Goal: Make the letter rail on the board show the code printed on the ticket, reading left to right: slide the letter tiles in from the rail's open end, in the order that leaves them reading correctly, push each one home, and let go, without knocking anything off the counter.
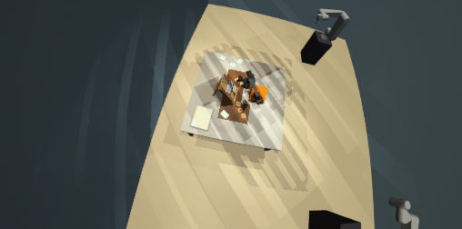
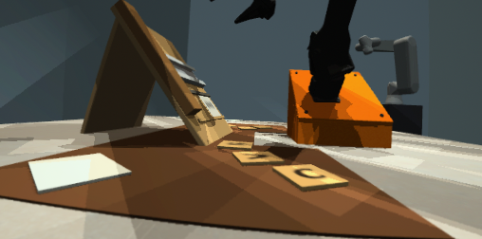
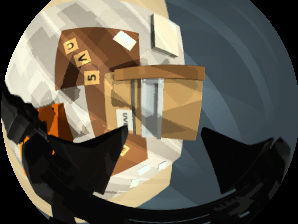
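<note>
Right now the u tile is 310 mm below my gripper tip, 190 mm to the right of it and 80 mm behind it. Round my gripper tip: tan tile marked v (310 mm below, 200 mm to the left, 90 mm behind); then brown mat (320 mm below, 60 mm behind, 20 mm to the right); then e tile (310 mm below, 250 mm to the right).
</note>
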